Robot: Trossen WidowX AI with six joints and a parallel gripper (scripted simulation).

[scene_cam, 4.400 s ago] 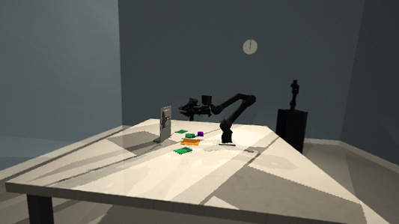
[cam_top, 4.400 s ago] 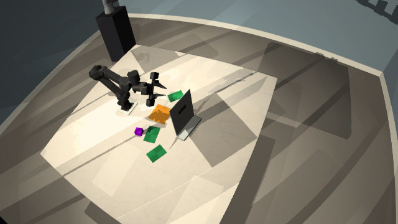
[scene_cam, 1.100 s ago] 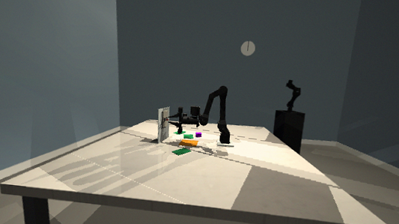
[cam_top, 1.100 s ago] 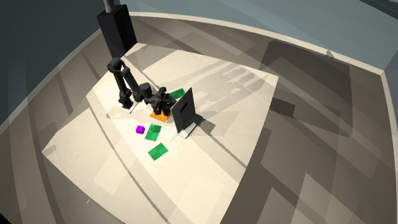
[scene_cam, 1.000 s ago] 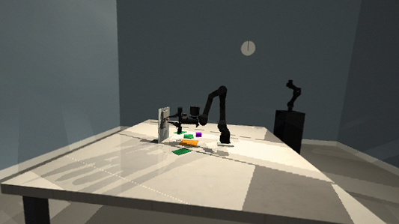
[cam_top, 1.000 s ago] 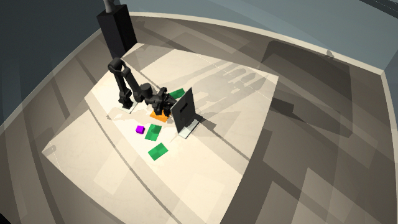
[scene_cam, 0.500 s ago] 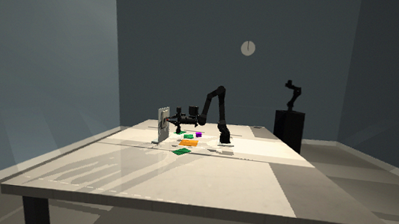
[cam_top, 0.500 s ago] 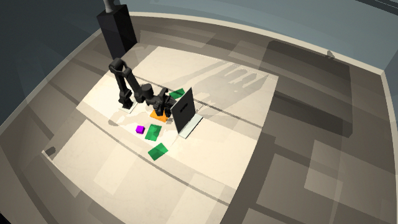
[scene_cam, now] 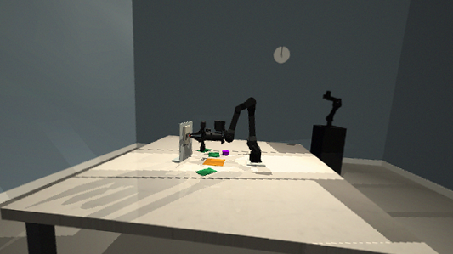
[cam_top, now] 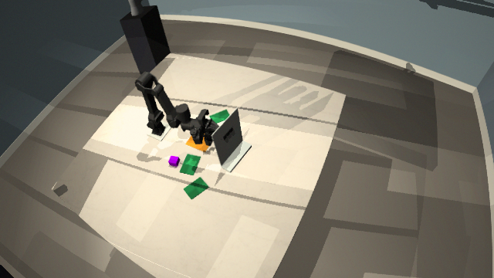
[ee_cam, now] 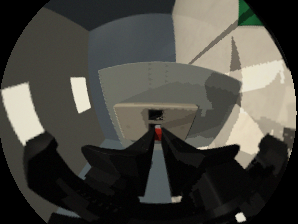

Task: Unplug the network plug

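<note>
The upright grey panel lies 20 mm ahead of my gripper tip, 10 mm to the right of it and 50 mm below it. The rest, counted from my gripper tip: orange marked square: 170 mm behind, 40 mm to the left, 150 mm below; then red plug: right at my gripper tip.
</note>
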